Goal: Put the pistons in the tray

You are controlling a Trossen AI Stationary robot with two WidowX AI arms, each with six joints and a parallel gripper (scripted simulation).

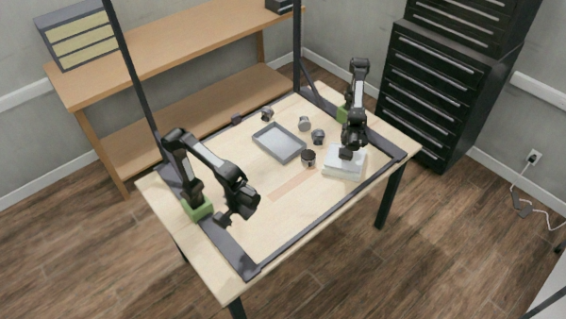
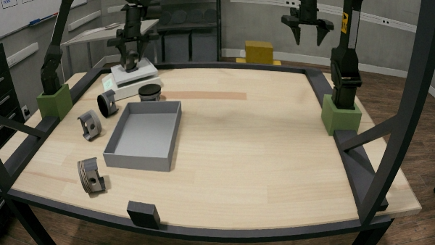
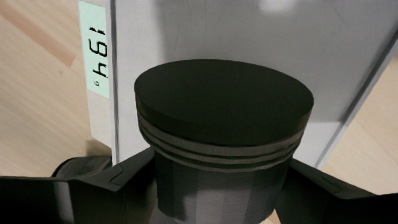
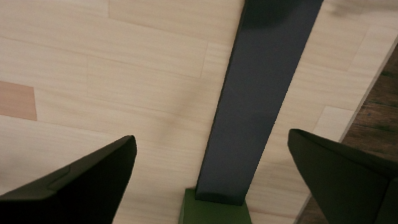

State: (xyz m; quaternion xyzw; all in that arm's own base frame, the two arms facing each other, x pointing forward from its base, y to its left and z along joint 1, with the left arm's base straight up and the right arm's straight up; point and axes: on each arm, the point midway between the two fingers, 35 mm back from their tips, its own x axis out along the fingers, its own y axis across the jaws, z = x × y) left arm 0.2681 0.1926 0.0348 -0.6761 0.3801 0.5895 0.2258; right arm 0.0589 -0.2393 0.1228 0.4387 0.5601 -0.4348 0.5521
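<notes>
My left hand is 70 mm above the grey pan, 10 mm to the right of it and 10 mm short of it. From my left hand the other things lie so: white scale (90 mm below, 20 mm to the left); then steel parts tray (300 mm behind, 140 mm to the right, 120 mm below).
</notes>
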